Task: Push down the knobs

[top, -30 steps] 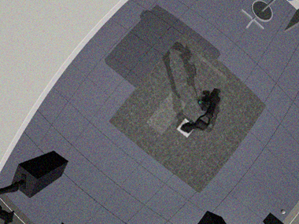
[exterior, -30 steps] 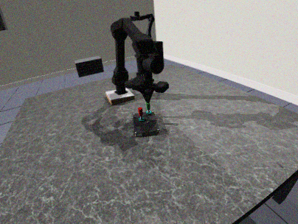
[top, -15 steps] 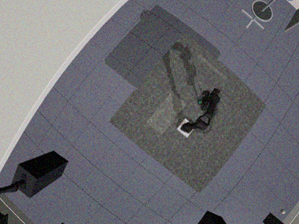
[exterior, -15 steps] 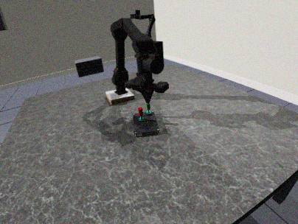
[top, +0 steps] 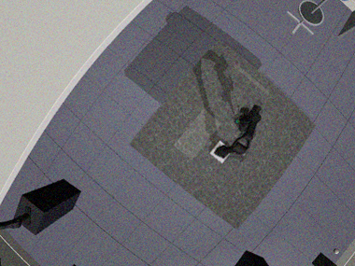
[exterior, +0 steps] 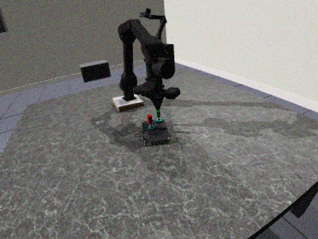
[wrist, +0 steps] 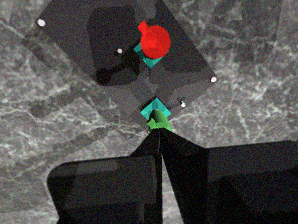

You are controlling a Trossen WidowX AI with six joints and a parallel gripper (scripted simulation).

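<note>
Now: the green knob 10 mm below my gripper tip. Also, from my gripper tip: red knob (60 mm to the right, 30 mm ahead, 10 mm below).
</note>
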